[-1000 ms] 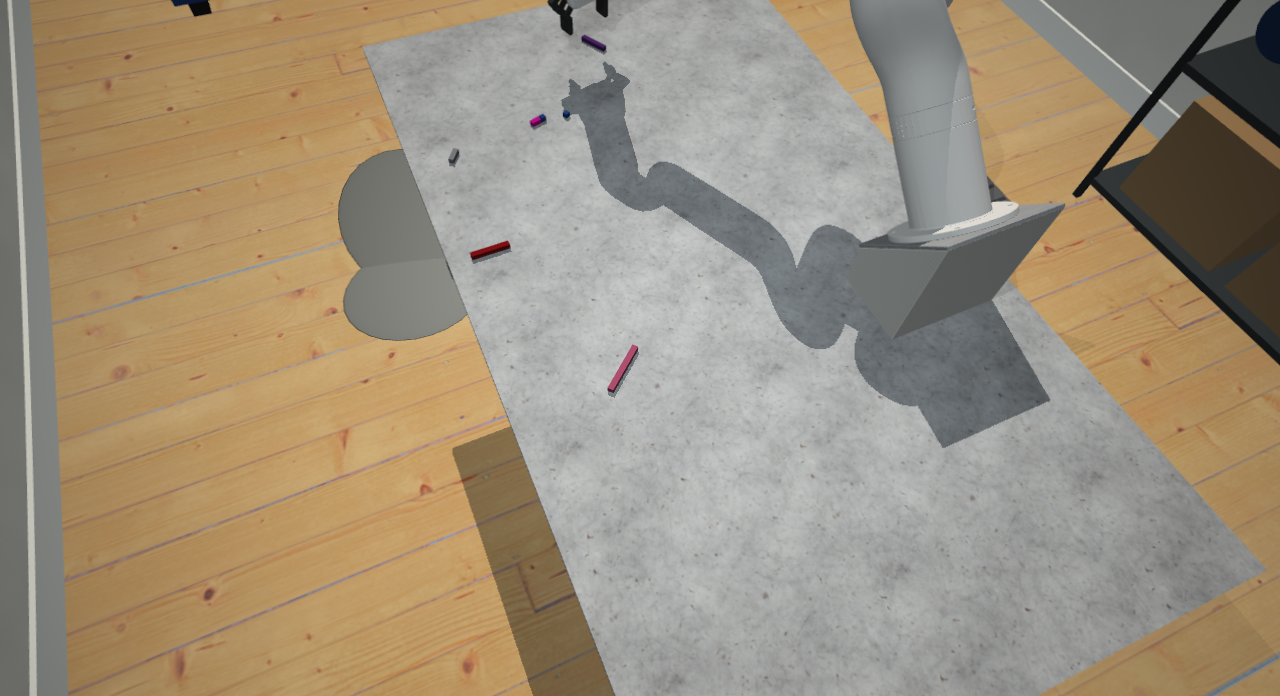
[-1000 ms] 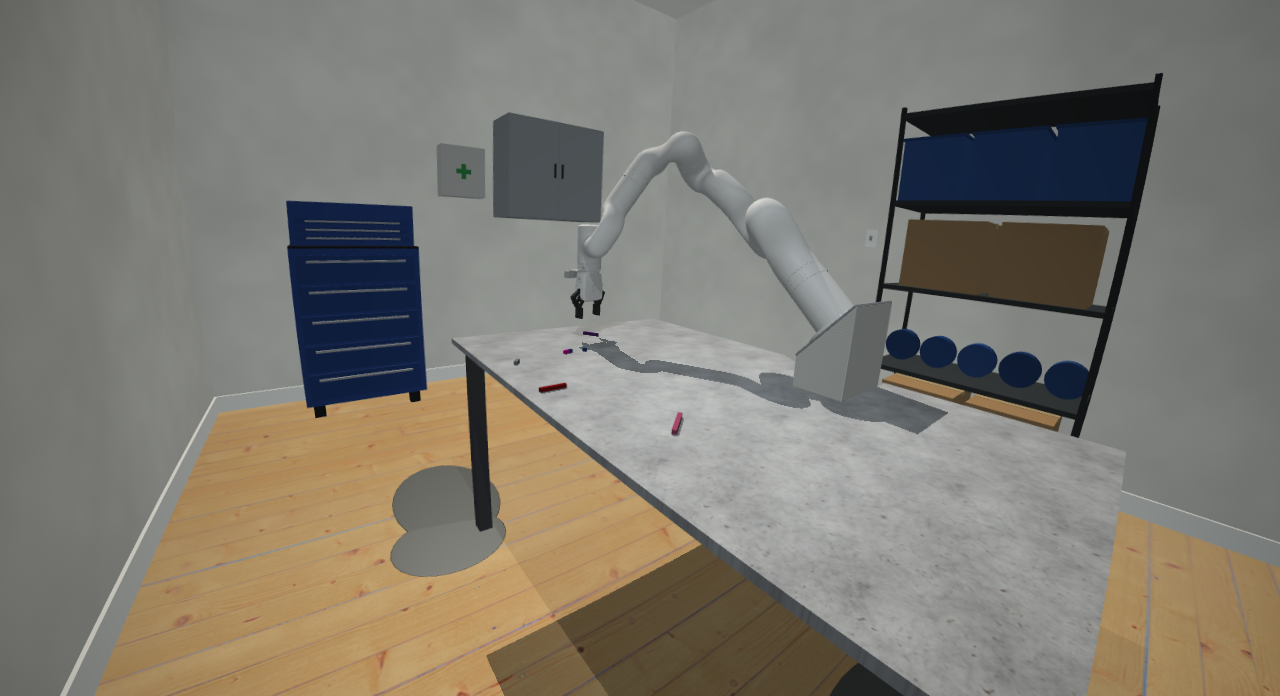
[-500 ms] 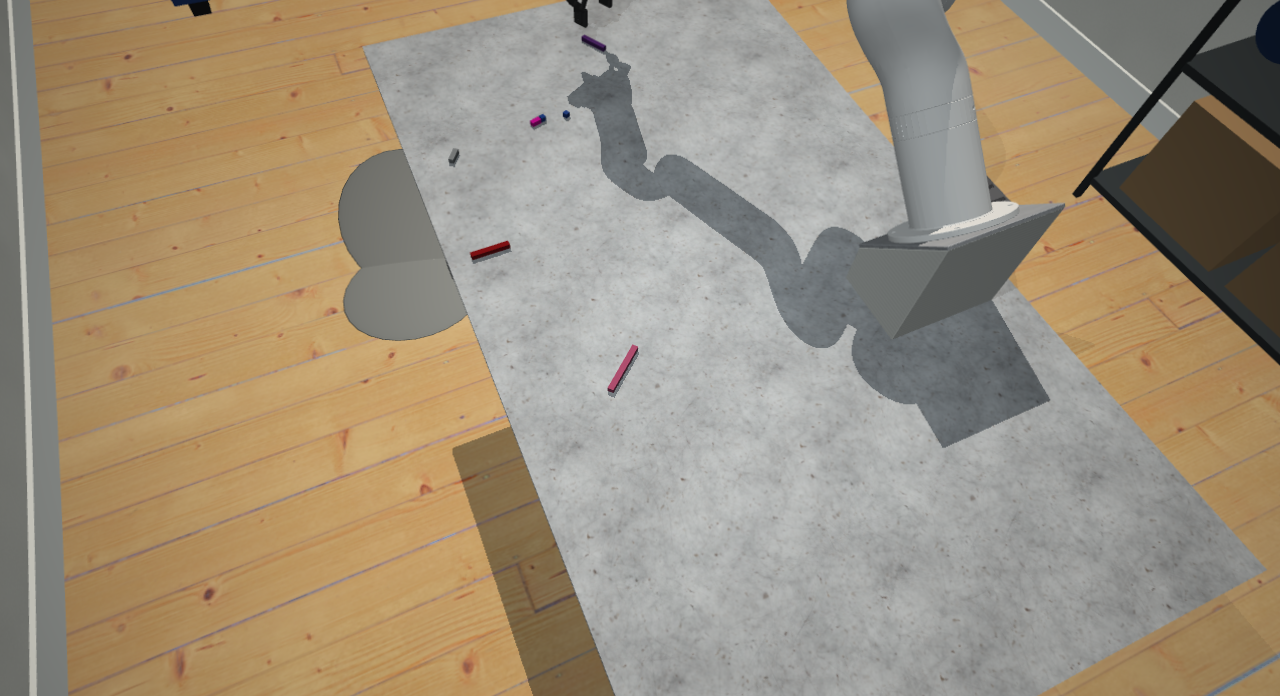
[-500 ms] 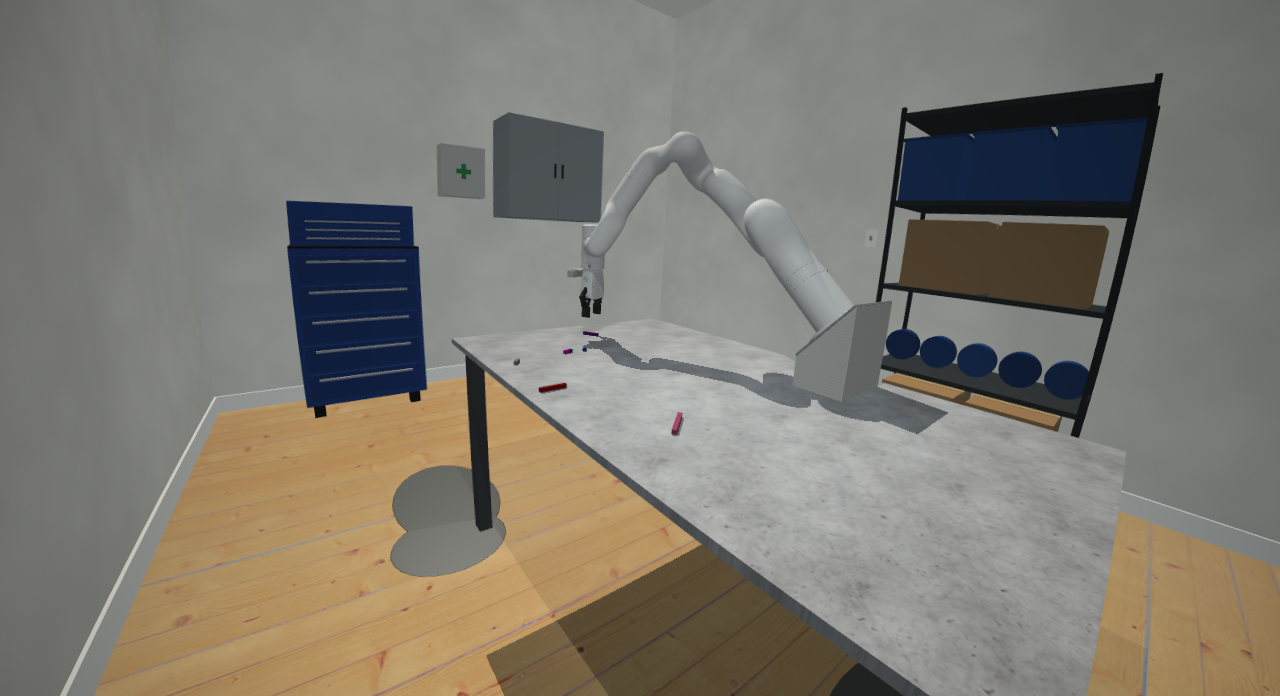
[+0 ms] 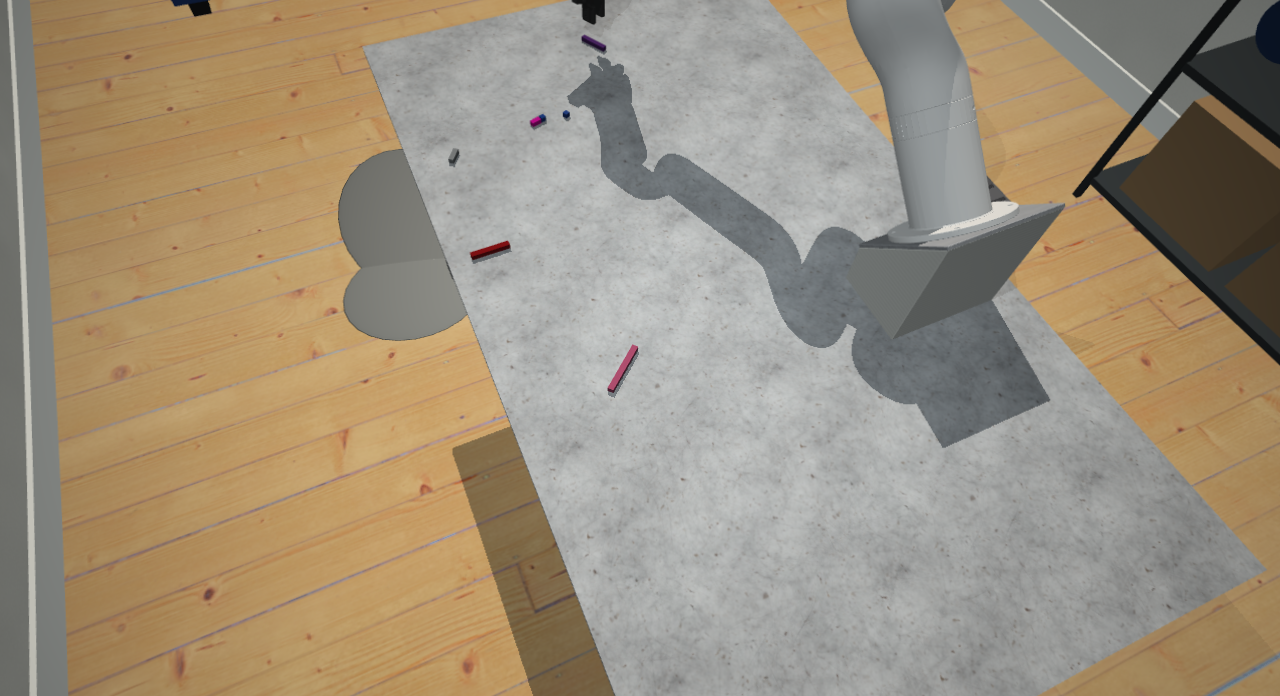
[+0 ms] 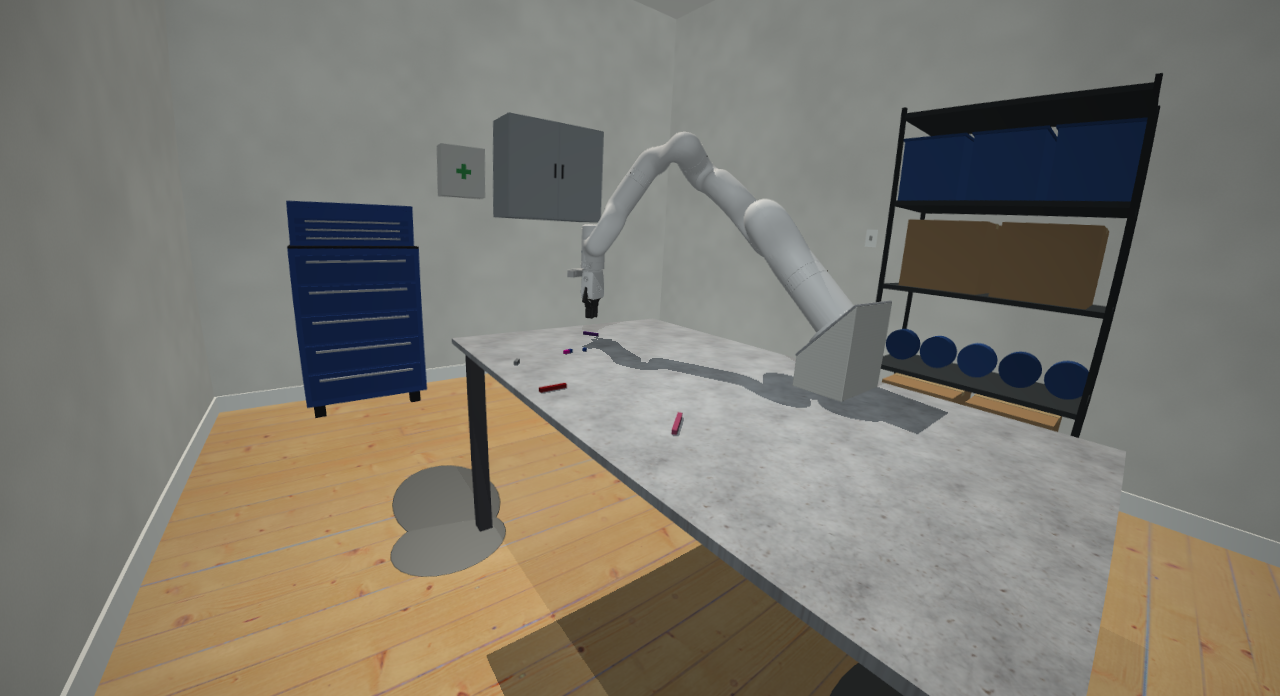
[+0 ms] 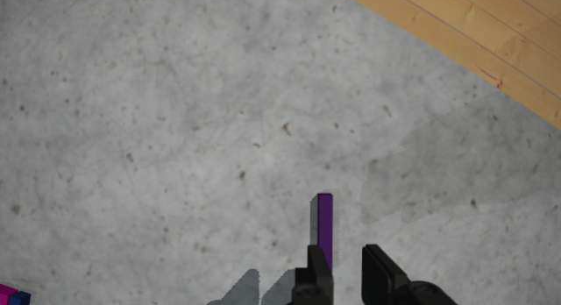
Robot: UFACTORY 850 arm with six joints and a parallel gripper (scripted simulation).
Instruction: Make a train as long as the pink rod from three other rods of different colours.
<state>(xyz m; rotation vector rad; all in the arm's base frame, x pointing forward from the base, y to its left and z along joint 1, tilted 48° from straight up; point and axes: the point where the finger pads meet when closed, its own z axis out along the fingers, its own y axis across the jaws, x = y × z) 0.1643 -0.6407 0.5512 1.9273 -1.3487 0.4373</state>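
The purple rod is 8 cm below my hand. Round my hand: magenta rod (22 cm ahead, 16 cm to the left, 8 cm below); then grey rod (40 cm ahead, 17 cm to the left, 8 cm below); then red rod (44 cm ahead, 41 cm to the left, 8 cm below).
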